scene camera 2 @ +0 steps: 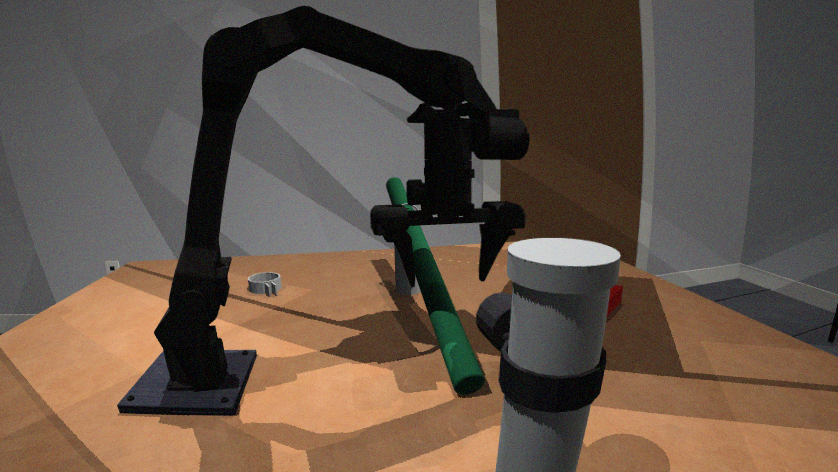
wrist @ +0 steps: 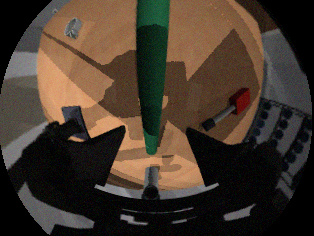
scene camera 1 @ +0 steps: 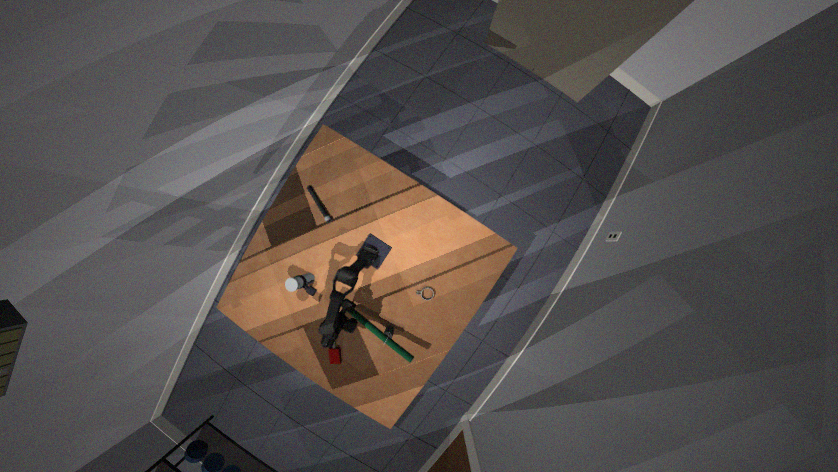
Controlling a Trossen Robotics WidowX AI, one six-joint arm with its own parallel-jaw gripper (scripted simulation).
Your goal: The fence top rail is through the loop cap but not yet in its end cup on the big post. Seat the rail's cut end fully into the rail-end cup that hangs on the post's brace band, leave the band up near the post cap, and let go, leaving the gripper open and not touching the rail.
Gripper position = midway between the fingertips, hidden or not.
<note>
The gripper (scene camera 2: 447,283) is open and holds nothing. Further things: a green top rail (scene camera 2: 464,371) and a big grey post (scene camera 2: 561,287).
The gripper is seen too in the wrist view (wrist: 156,129).
</note>
